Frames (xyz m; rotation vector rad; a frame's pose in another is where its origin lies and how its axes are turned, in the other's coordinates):
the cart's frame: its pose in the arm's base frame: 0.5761 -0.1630 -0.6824 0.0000 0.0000 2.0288
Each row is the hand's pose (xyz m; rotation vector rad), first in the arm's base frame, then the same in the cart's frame.
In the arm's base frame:
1: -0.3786 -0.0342 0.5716 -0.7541 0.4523 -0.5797
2: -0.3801 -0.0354 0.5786 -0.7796 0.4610 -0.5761
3: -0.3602 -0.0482 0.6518 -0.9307 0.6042 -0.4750
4: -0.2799 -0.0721 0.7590 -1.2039 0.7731 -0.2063
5: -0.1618 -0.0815 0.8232 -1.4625 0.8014 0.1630
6: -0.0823 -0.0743 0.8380 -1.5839 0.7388 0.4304
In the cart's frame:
1: 0.5377 0.7994 1.2540 -0.0187 1.1594 -2.4323
2: 0.5372 0.8012 1.2610 -0.0267 1.1924 -2.4181
3: 0.5170 0.7890 1.3342 0.0276 1.4238 -2.2303
4: 0.4600 0.7276 1.4414 0.0249 1.7240 -1.8085
5: 0.3994 0.6258 1.5056 -0.1024 1.8556 -1.3316
6: 0.3707 0.5513 1.5204 -0.2213 1.8363 -1.0431

